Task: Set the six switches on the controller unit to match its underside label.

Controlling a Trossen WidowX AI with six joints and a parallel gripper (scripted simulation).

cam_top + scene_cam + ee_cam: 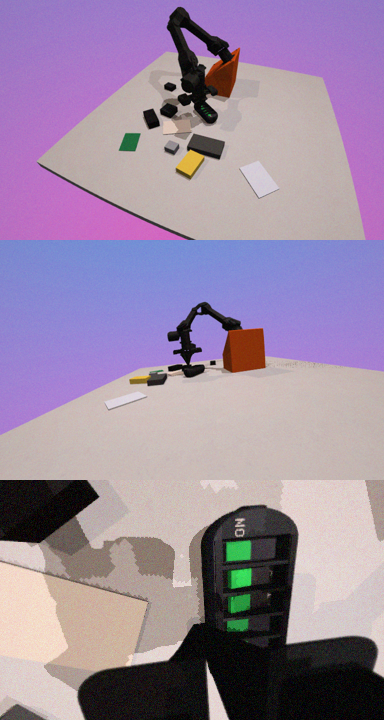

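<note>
My gripper tip is 110 mm short of the beige card, 60 mm to the left of it and 60 mm above it. From my gripper tip the other things lie so: grey cube (240 mm ahead, 40 mm below); yellow block (270 mm ahead, 110 mm to the left, 40 mm below); dark grey box (160 mm ahead, 130 mm to the left, 40 mm below).
</note>
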